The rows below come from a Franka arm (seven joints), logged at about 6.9 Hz.
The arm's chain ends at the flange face. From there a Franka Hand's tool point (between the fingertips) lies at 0.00 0.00 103.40 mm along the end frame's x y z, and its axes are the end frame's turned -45 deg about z.
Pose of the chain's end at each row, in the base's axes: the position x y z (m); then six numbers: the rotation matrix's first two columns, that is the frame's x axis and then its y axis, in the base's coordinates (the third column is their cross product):
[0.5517 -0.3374 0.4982 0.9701 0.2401 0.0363 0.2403 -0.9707 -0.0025]
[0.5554 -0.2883 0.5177 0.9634 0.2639 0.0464 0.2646 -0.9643 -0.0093]
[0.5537 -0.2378 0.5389 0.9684 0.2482 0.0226 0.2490 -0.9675 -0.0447]
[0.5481 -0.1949 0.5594 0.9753 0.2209 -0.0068 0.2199 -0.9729 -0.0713]
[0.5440 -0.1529 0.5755 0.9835 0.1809 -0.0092 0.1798 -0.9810 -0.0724]
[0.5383 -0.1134 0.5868 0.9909 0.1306 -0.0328 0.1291 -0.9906 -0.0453]
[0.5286 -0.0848 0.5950 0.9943 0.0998 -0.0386 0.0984 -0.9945 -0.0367]
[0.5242 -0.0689 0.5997 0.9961 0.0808 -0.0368 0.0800 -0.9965 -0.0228]
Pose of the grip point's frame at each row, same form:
[0.5553 -0.3362 0.3949 0.5160 0.8562 0.0274 0.8559 -0.5166 0.0239]
[0.5598 -0.2861 0.4144 0.4941 0.8685 0.0394 0.8683 -0.4953 0.0262]
[0.5548 -0.2327 0.4356 0.5087 0.8596 0.0476 0.8608 -0.5086 -0.0156]
[0.5458 -0.1879 0.4563 0.5341 0.8441 0.0456 0.8451 -0.5317 -0.0552]
[0.5417 -0.1457 0.4724 0.5683 0.8216 0.0447 0.8226 -0.5658 -0.0577]
[0.5343 -0.1092 0.4836 0.6094 0.7928 0.0088 0.7920 -0.6081 -0.0552]
[0.5243 -0.0814 0.4917 0.6335 0.7738 -0.0013 0.7727 -0.6326 -0.0532]
[0.5202 -0.0669 0.4964 0.6478 0.7618 -0.0099 0.7609 -0.6475 -0.0421]

